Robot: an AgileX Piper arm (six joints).
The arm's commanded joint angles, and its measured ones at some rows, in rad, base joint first. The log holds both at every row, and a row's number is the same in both.
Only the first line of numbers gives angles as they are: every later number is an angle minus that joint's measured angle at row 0.
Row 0, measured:
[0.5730 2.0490 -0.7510 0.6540 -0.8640 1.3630]
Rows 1 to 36, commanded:
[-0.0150 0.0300 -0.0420 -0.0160 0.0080 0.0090]
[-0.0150 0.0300 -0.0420 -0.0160 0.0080 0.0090]
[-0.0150 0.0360 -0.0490 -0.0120 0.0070 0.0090]
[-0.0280 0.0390 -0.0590 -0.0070 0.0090 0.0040]
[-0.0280 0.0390 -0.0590 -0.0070 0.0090 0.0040]
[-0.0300 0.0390 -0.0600 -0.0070 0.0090 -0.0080]
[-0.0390 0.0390 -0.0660 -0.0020 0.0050 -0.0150]
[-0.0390 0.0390 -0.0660 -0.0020 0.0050 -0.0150]
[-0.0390 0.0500 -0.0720 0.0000 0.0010 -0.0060]
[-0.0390 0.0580 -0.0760 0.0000 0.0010 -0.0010]
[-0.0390 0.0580 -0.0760 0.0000 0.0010 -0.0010]
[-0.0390 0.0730 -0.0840 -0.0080 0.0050 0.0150]
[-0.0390 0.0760 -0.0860 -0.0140 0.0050 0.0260]
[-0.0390 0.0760 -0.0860 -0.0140 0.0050 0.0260]
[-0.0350 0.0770 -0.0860 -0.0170 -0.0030 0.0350]
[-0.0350 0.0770 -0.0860 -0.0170 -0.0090 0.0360]
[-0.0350 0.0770 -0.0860 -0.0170 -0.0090 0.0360]
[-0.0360 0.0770 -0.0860 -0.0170 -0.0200 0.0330]
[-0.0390 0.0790 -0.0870 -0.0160 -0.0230 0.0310]
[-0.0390 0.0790 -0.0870 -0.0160 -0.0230 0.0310]
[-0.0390 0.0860 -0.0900 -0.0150 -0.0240 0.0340]
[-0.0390 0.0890 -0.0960 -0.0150 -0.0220 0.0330]
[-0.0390 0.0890 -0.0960 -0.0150 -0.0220 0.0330]
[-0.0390 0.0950 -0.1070 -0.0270 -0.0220 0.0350]
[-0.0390 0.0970 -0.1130 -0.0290 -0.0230 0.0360]
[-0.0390 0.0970 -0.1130 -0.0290 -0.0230 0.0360]
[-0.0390 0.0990 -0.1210 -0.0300 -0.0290 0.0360]
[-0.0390 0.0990 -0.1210 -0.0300 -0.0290 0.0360]
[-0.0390 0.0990 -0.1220 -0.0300 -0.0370 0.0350]
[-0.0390 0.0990 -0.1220 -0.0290 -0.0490 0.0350]
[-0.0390 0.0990 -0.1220 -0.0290 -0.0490 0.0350]
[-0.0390 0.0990 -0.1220 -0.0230 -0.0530 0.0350]
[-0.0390 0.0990 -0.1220 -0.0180 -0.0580 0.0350]
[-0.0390 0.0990 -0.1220 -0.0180 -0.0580 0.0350]
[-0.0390 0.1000 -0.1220 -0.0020 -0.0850 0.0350]
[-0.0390 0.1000 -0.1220 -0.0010 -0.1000 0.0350]
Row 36, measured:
[-0.0340 0.1020 -0.1030 -0.0120 -0.0160 0.0310]
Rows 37 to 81, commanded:
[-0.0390 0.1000 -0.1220 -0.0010 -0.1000 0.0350]
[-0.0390 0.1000 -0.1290 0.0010 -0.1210 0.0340]
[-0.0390 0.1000 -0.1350 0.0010 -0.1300 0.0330]
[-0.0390 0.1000 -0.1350 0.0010 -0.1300 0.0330]
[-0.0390 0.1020 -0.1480 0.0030 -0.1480 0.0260]
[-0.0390 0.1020 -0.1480 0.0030 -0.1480 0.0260]
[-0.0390 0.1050 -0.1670 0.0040 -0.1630 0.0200]
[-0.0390 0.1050 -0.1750 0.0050 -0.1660 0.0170]
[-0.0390 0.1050 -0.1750 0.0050 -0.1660 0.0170]
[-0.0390 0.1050 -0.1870 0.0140 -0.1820 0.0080]
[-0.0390 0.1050 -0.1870 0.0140 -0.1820 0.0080]
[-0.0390 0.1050 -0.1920 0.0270 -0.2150 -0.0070]
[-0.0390 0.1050 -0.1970 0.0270 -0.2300 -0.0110]
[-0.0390 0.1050 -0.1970 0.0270 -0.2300 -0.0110]
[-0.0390 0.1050 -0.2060 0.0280 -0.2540 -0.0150]
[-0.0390 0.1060 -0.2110 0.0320 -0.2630 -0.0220]
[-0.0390 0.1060 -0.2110 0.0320 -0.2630 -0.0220]
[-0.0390 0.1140 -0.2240 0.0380 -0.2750 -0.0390]
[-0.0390 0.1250 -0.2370 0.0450 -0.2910 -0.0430]
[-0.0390 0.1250 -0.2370 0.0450 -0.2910 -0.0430]
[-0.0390 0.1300 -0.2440 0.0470 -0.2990 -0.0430]
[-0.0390 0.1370 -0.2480 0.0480 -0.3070 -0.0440]
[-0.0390 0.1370 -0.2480 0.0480 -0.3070 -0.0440]
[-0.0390 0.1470 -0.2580 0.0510 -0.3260 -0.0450]
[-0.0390 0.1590 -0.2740 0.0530 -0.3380 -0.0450]
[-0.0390 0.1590 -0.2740 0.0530 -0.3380 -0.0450]
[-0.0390 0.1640 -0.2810 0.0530 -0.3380 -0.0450]
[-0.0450 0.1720 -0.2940 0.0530 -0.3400 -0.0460]
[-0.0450 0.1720 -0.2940 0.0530 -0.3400 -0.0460]
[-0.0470 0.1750 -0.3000 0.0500 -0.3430 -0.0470]
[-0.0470 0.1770 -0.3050 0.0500 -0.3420 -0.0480]
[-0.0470 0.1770 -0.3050 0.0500 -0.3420 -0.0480]
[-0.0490 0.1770 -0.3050 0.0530 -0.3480 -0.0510]
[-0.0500 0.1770 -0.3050 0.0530 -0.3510 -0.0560]
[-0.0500 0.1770 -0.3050 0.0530 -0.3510 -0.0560]
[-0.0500 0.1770 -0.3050 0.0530 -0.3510 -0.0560]
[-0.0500 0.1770 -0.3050 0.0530 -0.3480 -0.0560]
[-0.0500 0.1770 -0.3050 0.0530 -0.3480 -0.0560]
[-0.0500 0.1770 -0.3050 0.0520 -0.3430 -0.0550]
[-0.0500 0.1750 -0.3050 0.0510 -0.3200 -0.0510]
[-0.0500 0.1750 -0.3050 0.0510 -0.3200 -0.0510]
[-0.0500 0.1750 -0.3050 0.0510 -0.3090 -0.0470]
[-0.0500 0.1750 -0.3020 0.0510 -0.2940 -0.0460]
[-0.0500 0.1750 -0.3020 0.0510 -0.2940 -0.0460]
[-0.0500 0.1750 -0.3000 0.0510 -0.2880 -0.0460]
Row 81, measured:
[0.0010 0.1780 -0.2050 0.1440 -0.0800 -0.0510]
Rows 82 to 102, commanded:
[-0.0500 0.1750 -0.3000 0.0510 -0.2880 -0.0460]
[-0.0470 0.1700 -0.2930 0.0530 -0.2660 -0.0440]
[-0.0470 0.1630 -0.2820 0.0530 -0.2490 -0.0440]
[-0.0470 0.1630 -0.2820 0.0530 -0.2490 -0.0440]
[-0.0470 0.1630 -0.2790 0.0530 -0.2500 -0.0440]
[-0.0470 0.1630 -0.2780 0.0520 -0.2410 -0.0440]
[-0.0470 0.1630 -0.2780 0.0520 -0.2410 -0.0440]
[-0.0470 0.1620 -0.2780 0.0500 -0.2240 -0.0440]
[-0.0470 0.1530 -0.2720 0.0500 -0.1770 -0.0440]
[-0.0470 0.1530 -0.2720 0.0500 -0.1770 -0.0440]
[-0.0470 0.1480 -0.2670 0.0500 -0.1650 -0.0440]
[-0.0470 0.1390 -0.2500 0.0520 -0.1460 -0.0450]
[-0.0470 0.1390 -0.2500 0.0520 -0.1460 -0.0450]
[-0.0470 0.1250 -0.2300 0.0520 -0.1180 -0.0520]
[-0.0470 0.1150 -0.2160 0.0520 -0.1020 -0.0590]
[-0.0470 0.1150 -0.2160 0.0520 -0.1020 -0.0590]
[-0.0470 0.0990 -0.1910 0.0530 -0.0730 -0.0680]
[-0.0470 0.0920 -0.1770 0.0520 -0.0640 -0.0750]
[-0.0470 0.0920 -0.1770 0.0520 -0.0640 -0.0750]
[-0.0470 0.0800 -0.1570 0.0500 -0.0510 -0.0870]
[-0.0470 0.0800 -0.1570 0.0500 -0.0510 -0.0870]
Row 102, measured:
[-0.0310 0.1180 -0.1640 0.0830 0.0110 -0.0570]
